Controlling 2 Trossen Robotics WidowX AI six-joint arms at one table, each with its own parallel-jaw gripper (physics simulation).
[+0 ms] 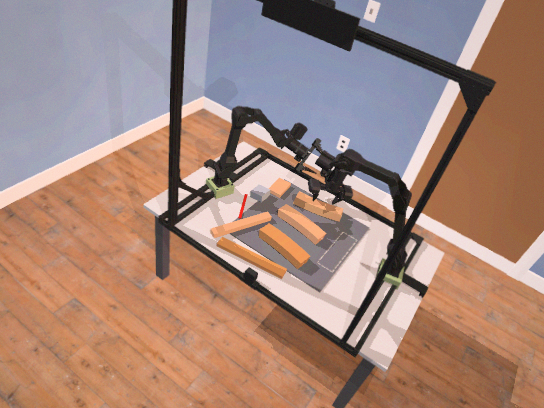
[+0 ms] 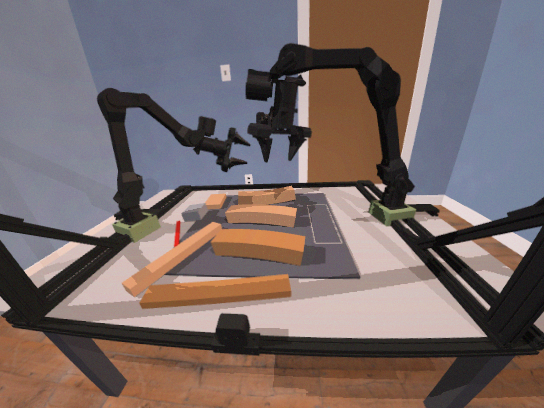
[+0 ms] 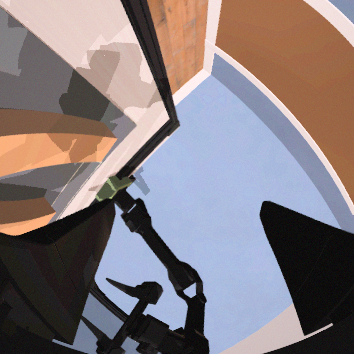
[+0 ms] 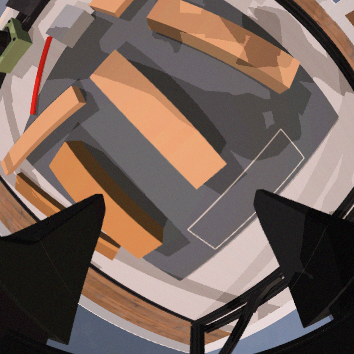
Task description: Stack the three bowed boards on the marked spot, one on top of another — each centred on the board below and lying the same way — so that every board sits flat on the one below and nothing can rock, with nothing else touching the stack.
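Frame: origin at the left arm's base, x left, y back, z up, level; centimetres.
Seen in the pictures: left gripper, between the fingertips: [image 2: 249, 154] [image 3: 189, 208]; right gripper, between the fingertips: [image 1: 322, 202] [image 2: 278, 161] [image 3: 92, 295] [image 4: 180, 199]; left arm's base, origin of its link: [image 1: 220, 182] [image 2: 134, 219] [image 4: 1, 42]; right arm's base, origin of its link: [image 1: 391, 270] [image 2: 392, 204] [image 3: 117, 193].
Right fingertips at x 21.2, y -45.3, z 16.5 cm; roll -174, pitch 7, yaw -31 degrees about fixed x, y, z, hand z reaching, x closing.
Note:
Pixels of each thing's middle, then the offset from my right fingertips to it. Level surfaces: height alone.
- dark mat, height of its surface: dz -21.0 cm
- back board, middle of its body: [image 3: 46, 142] [image 4: 223, 37] [image 2: 265, 195] [image 1: 317, 205] dx +13.9, dy +12.1, dz -18.0 cm
- middle board, middle of its body: [image 4: 155, 114] [image 2: 260, 215] [image 1: 300, 223] dx -1.3, dy +6.9, dz -18.8 cm
- front board, middle of its body: [image 4: 104, 198] [image 2: 257, 245] [image 1: 283, 245] dx -16.8, dy -0.1, dz -18.7 cm
- paler, middle of its body: [image 4: 32, 136] [image 2: 181, 251] [image 1: 241, 224] dx -25.3, dy +19.3, dz -19.7 cm
- darker, middle of its body: [image 2: 217, 291] [image 4: 60, 215] [image 1: 251, 257] dx -31.6, dy +2.1, dz -20.6 cm
- red stick, middle of its body: [image 4: 38, 73] [image 2: 177, 232] [image 1: 243, 205] dx -17.2, dy +30.2, dz -20.9 cm
- grey block, middle of its body: [image 4: 68, 24] [image 2: 195, 212] [image 1: 260, 193] dx -5.7, dy +32.9, dz -19.3 cm
- short orange block, middle of its body: [image 2: 215, 201] [image 1: 279, 187] dx +6.3, dy +32.8, dz -19.9 cm
Three bowed orange boards lie apart on the dark mat [image 1: 320, 284] [image 2: 330, 270]: a back board [image 1: 319, 206] [image 2: 265, 197] [image 3: 50, 150] [image 4: 225, 42], a middle board [image 1: 301, 224] [image 2: 260, 215] [image 4: 160, 120] and a front board [image 1: 284, 245] [image 2: 257, 245] [image 4: 105, 200]. The marked outline [image 1: 331, 248] [image 2: 328, 243] [image 4: 201, 239] has no board on it. My left gripper [image 2: 248, 153] [image 3: 189, 208] is open and empty, high above the table's back. My right gripper [image 1: 325, 201] [image 2: 278, 160] [image 3: 92, 295] [image 4: 180, 199] is open and empty, high above the boards.
Two long thin bars, one paler [image 1: 241, 225] [image 2: 172, 259] [image 4: 42, 131] and one darker [image 1: 251, 258] [image 2: 215, 292], lie at front left. A red stick [image 1: 243, 206] [image 2: 177, 234], a grey block [image 1: 260, 193] [image 2: 194, 212] and a short orange block [image 1: 280, 187] [image 2: 216, 201] lie farther back. The grippers are close together.

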